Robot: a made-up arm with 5 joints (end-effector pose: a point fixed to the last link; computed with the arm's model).
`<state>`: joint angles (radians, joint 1 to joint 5).
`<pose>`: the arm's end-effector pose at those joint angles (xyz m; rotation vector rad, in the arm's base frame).
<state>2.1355 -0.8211 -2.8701 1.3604 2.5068</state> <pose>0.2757 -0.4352 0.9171 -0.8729 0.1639 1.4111</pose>
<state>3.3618 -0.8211 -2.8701 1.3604 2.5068</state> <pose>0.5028 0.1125 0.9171 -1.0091 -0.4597 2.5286</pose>
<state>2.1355 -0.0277 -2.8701 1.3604 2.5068</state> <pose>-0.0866 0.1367 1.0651 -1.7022 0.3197 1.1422</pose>
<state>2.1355 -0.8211 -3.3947 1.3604 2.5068</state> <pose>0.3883 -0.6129 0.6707 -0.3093 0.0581 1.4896</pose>
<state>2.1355 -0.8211 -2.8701 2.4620 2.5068</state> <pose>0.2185 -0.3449 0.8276 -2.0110 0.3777 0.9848</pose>
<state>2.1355 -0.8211 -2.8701 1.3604 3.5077</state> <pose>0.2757 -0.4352 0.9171 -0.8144 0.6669 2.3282</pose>
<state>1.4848 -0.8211 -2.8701 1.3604 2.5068</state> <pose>-0.0443 -0.5133 0.9171 -0.7279 0.4081 0.8018</pose>
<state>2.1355 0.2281 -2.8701 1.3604 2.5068</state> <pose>-0.2032 0.3208 0.9955 -1.9592 0.3680 1.0138</pose>
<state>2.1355 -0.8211 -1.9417 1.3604 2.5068</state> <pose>-0.0208 0.0328 0.9938 -1.8387 0.3453 1.0771</pose>
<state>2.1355 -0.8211 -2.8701 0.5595 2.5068</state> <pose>0.3295 -0.5202 0.8910 -0.0107 0.0020 1.5007</pose>
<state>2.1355 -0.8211 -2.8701 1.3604 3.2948</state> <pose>0.2757 -0.4352 0.9171 -0.8425 0.5516 2.1363</pose>
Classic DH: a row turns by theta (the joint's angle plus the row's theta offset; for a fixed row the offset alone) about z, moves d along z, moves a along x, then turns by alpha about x. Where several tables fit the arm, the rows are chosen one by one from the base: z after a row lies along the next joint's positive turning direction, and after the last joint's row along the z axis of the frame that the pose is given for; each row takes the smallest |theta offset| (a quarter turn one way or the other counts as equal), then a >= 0, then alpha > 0; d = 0 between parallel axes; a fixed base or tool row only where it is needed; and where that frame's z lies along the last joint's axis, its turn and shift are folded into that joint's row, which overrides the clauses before.
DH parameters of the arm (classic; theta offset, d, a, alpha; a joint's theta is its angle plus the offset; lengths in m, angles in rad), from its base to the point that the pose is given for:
joint 1: 0 0.183 0 -1.5708
joint 2: -1.385 0 0.2723 0
joint 3: -0.4083 0 -0.5347 0
joint 4: -1.3483 0 -0.0822 1.5708
joint 5: 3.1416 0.1049 0 0

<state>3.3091 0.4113 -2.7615 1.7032 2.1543</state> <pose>-0.5620 -0.0950 0.8245 -2.3126 -1.5065 0.8487</pose>
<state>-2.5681 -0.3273 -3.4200 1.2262 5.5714</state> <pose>0.3681 0.2378 0.9473 0.3722 -0.4971 -0.1338</pose>
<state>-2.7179 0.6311 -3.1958 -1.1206 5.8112</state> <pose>-0.2365 -0.1067 0.9181 -0.2355 0.4901 -0.0471</pose>
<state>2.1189 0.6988 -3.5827 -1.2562 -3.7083</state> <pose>-0.0504 0.0826 0.8776 1.0696 -0.2482 1.4104</pose>
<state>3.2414 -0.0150 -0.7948 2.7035 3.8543</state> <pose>-0.3779 -0.0378 0.1325 -1.4635 0.4631 -1.9588</pose>
